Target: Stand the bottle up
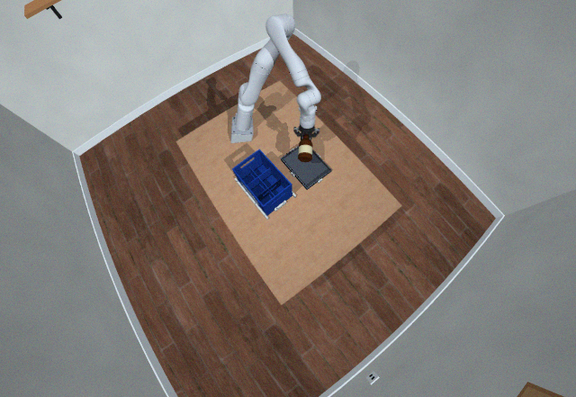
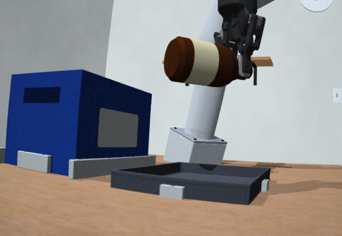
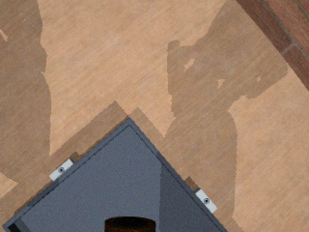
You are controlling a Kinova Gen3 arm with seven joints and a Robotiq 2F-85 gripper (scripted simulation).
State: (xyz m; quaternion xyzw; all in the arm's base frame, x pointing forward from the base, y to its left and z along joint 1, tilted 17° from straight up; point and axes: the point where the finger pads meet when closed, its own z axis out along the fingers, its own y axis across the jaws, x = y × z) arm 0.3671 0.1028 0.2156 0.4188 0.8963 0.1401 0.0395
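Now: the brown bottle 3 cm ahead of my hand and 4 cm to the right of it. From my hand the other things lie so: blue crate 2 cm behind, 32 cm to the right, 12 cm below; then tray 5 cm ahead, 4 cm to the right, 19 cm below.
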